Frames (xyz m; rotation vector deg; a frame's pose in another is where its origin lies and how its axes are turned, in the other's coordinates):
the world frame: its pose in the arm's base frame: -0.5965 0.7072 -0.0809 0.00 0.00 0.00
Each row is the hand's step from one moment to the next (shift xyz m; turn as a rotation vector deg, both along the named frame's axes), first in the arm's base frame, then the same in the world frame.
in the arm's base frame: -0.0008 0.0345 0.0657 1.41 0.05 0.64
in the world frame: -0.0008 0.0345 0.0657 1.41 0.05 0.64
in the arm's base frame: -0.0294 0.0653 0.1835 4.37 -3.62 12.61
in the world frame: -0.0294 0.0653 0.1835 4.37 -3.62 12.61
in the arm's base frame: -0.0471 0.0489 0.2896 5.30 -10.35 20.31
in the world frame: -0.0471 0.0489 0.2896 5.30 -10.35 20.31
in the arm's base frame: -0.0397 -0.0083 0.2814 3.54 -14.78 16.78
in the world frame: -0.0397 -0.0083 0.2814 3.54 -14.78 16.78
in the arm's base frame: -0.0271 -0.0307 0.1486 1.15 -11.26 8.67
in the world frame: -0.0271 -0.0307 0.1486 1.15 -11.26 8.67
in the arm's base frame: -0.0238 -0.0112 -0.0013 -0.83 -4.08 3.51
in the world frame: -0.0238 -0.0112 -0.0013 -0.83 -4.08 3.51
